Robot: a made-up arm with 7 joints. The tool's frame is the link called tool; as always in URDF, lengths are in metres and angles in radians. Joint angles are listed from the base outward.
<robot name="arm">
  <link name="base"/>
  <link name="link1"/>
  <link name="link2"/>
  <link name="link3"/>
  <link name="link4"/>
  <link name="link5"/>
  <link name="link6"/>
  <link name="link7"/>
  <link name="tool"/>
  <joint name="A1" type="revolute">
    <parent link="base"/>
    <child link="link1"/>
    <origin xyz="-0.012 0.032 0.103"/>
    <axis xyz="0 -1 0"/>
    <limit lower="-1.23" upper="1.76"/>
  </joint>
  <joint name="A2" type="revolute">
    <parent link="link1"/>
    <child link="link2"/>
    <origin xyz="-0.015 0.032 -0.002"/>
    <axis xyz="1 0 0"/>
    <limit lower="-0.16" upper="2"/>
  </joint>
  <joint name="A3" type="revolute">
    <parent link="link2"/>
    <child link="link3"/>
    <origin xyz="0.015 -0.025 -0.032"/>
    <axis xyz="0 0 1"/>
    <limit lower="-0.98" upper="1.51"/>
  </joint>
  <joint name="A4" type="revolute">
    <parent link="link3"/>
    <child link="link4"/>
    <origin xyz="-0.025 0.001 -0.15"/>
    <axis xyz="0 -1 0"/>
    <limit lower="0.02" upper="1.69"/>
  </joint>
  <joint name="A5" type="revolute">
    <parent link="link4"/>
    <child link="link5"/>
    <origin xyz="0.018 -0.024 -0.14"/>
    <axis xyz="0 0 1"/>
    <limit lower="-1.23" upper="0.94"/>
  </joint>
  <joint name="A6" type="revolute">
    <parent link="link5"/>
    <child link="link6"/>
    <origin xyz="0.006 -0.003 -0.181"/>
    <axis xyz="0 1 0"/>
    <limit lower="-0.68" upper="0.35"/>
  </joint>
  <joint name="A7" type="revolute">
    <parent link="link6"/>
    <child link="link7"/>
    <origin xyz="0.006 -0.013 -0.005"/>
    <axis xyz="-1 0 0"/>
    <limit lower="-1" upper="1.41"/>
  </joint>
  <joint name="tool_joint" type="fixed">
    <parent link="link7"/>
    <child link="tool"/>
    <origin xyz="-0.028 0.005 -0.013" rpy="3.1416 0 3.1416"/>
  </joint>
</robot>
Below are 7 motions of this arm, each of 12 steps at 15 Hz.
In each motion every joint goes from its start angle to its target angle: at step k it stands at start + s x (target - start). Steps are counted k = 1, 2, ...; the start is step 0. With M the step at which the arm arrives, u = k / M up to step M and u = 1 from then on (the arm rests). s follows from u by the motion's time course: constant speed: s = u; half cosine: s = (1 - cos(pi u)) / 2; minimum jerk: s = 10 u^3 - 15 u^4 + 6 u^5.
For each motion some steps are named. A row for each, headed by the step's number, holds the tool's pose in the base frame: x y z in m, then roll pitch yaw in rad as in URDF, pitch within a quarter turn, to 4 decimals.
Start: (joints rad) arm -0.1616 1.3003 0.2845 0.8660 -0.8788 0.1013 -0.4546
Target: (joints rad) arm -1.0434 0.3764 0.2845 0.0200 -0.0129 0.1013 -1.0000
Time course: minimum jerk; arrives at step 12
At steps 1, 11, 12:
1: 0.1949 0.4534 -0.0172 1.1568 -0.6010 2.3881
11: -0.4418 0.2035 -0.1405 1.3582 -0.9533 -2.6506
12: -0.4442 0.2007 -0.1378 1.3472 -0.9583 -2.6358

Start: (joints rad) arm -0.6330 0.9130 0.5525 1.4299 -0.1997 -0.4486 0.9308
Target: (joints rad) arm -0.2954 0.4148 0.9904 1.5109 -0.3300 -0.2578 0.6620
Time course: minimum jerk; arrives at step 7
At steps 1, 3, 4, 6, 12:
1: 0.1925 0.3055 -0.1142 2.5761 0.3719 1.6415
3: 0.1928 0.3205 -0.0818 2.2823 0.4480 1.7730
4: 0.1828 0.3328 -0.0632 2.0833 0.5348 1.8816
6: 0.1596 0.3461 -0.0506 1.8700 0.6807 2.0364
12: 0.1578 0.3468 -0.0503 1.8579 0.6917 2.0476

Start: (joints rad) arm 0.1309 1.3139 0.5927 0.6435 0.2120 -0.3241 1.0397
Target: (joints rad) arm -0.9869 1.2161 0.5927 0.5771 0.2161 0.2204 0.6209
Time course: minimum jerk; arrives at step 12
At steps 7, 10, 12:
7: 0.0614 0.5080 -0.0883 2.5950 0.3229 2.8222
10: -0.0287 0.5052 -0.1056 2.5781 -0.0718 3.0409
12: -0.0393 0.5048 -0.1050 2.5663 -0.1187 3.0635

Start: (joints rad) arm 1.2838 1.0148 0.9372 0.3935 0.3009 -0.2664 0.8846
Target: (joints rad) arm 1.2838 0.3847 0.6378 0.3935 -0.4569 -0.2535 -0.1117
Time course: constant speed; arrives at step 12
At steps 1, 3, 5, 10, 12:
1: 0.2604 0.4928 0.1369 -0.4025 0.5791 0.0815
3: 0.3071 0.4621 0.1222 -0.4980 0.7316 0.0312
5: 0.3492 0.4261 0.1086 -0.5682 0.8765 0.0042
10: 0.4317 0.3175 0.0816 -0.4905 1.1748 0.1823
12: 0.4550 0.2685 0.0742 -0.2699 1.2359 0.4407

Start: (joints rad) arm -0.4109 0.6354 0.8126 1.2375 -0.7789 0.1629 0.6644
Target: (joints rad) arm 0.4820 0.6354 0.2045 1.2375 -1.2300 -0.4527 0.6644
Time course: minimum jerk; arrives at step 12
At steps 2, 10, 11, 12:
2: 0.1387 0.3744 -0.1149 2.3631 0.0429 2.5518
10: 0.3580 0.2565 0.0256 2.0171 -0.2036 1.5656
11: 0.3625 0.2519 0.0332 2.0099 -0.2267 1.5399
12: 0.3632 0.2511 0.0345 2.0088 -0.2307 1.5356

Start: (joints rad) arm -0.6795 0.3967 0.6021 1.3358 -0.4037 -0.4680 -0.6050
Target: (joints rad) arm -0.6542 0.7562 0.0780 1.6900 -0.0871 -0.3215 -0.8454
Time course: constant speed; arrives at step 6
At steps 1, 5, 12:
1: 0.1074 0.2640 -0.2025 1.2707 0.5845 1.9804
5: 0.1616 0.1652 -0.1826 1.1396 0.7454 1.6526
12: 0.1620 0.1385 -0.1798 1.1371 0.7920 1.5972

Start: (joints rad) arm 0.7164 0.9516 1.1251 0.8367 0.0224 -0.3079 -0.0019
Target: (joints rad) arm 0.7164 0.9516 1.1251 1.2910 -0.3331 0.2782 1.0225
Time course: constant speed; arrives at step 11
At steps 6, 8, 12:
6: 0.1248 0.4618 0.1791 0.2099 0.9774 1.1103
8: 0.1153 0.4466 0.1963 0.4566 1.0215 1.2069
12: 0.1005 0.4207 0.2190 0.8150 1.0827 1.3590

